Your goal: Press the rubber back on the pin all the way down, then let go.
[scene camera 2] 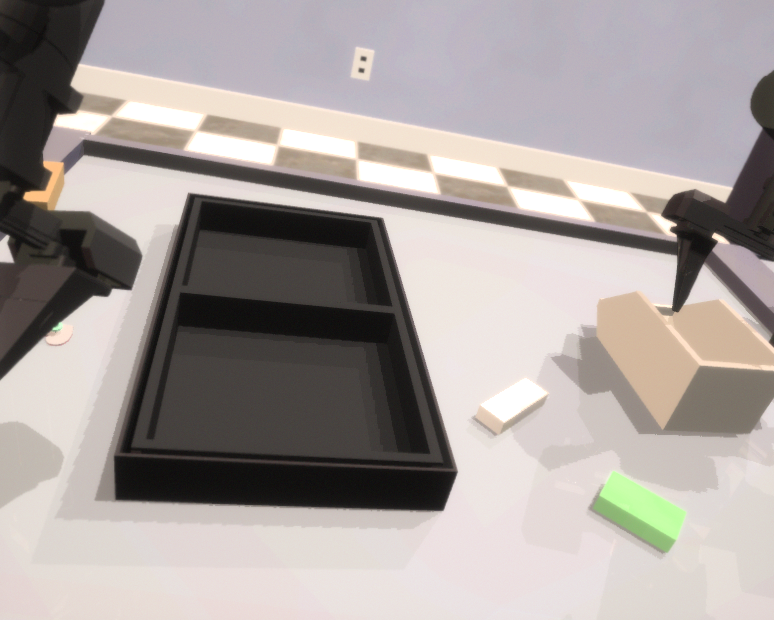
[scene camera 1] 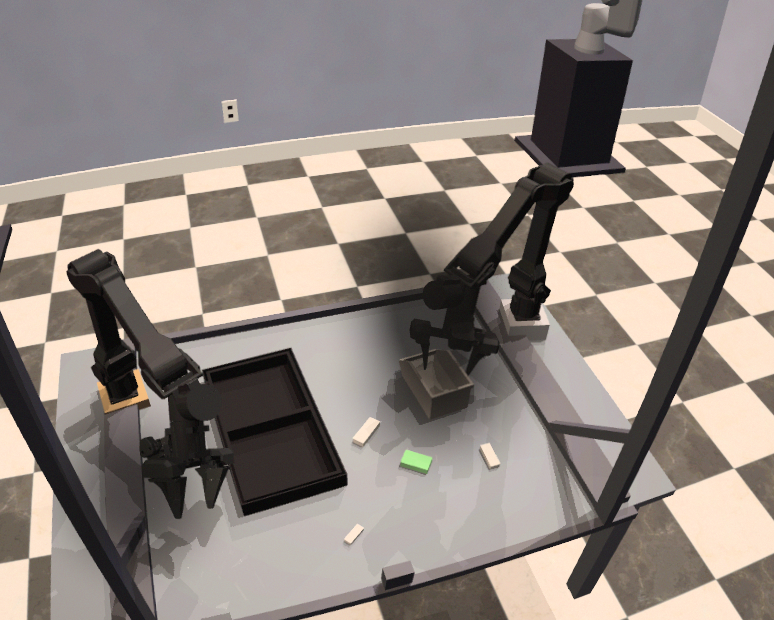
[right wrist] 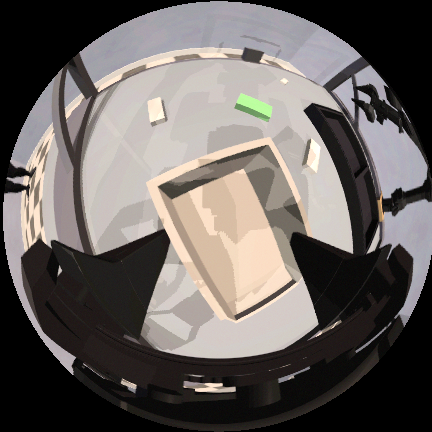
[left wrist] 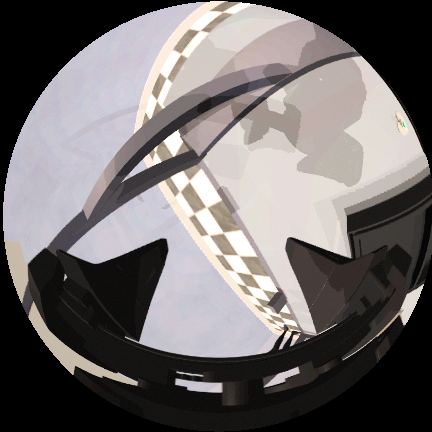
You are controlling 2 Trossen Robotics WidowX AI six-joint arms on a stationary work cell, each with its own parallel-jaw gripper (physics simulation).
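Places are measured from the left arm's base along level axes (x left, y back, z up), in centimetres.
Pixels of known places: left gripper, between the fingertips: [scene camera 1: 195, 513] [right wrist: 353, 92] [left wrist: 228, 244]; right gripper, between the fingertips: [scene camera 2: 720, 334] [scene camera 1: 445, 372] [right wrist: 233, 237]; left arm's base, origin of its link: [scene camera 1: 122, 390] [right wrist: 382, 205]; right arm's base, origin of its link: [scene camera 1: 525, 311].
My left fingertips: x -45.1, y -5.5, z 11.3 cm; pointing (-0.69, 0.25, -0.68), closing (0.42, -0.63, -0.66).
Ahead of a thing's pixels: the offset from my left fingertips to its top centre. "pt": to the spot under its first point.
A small pale pink disc with a green bit on it, which looks like the pin with its rubber back {dx +22.2, dy -2.8, dz -12.8 cm} [scene camera 2: 58, 333] [left wrist: 401, 123], lies on the table left of the black tray in scene camera 2 and at the right edge of the left wrist view. It is too small to tell how far down the rubber sits, and it does not show in scene camera 1. My left gripper [scene camera 1: 195, 511] [left wrist: 228, 244] is open and empty, above the table beside the tray; the pin is not between its fingers. My right gripper [scene camera 1: 447, 368] [right wrist: 233, 237] is open and empty over the tan box, away from the pin.
The black two-compartment tray {dx +22.4, dy -21.1, dz -10.0 cm} [scene camera 1: 297, 492] [scene camera 2: 284, 481] stands beside the left arm. The open tan box {pt dx +9.4, dy -56.9, dz -9.7 cm} [scene camera 1: 449, 401] [scene camera 2: 723, 397] [right wrist: 240, 250] stands under the right gripper. A green block {dx +1.1, dy -44.2, dz -12.4 cm} [scene camera 1: 416, 461] [scene camera 2: 639, 511] [right wrist: 253, 106] and several white blocks lie between and in front of them.
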